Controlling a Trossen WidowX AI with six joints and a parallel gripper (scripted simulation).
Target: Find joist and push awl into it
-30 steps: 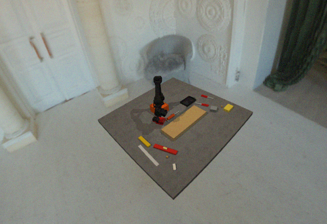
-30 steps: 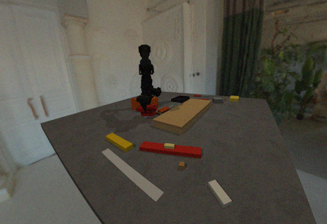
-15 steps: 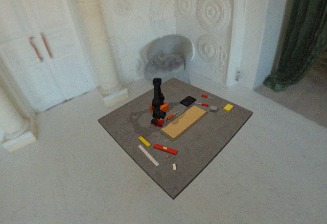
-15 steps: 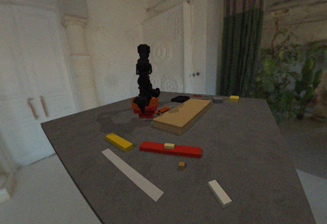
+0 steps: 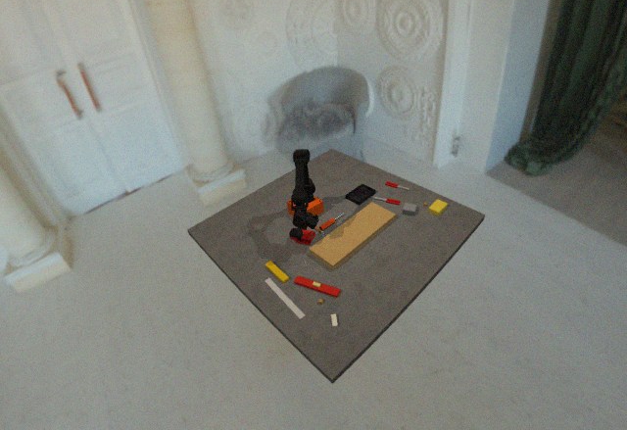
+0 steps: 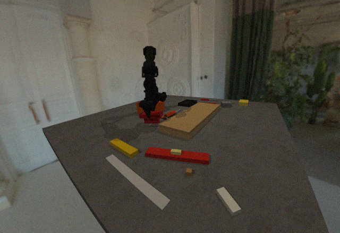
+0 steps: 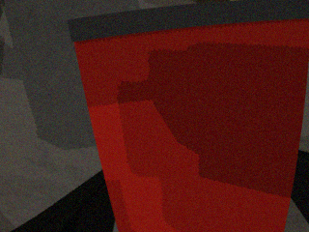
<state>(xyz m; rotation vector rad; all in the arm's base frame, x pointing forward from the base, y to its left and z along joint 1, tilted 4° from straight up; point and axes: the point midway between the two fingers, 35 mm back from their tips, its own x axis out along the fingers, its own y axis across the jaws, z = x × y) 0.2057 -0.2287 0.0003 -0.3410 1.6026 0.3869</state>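
The red stud finder is 2 cm ahead of my gripper tip, 1 cm to the left of it and 3 cm below it. The rest, counted from my gripper tip: red level 27 cm ahead, 15 cm to the right, 5 cm below; yellow bar 5 cm ahead, 23 cm to the right, 6 cm below; orange-handled awl 1 cm behind, 26 cm to the left, 6 cm below.
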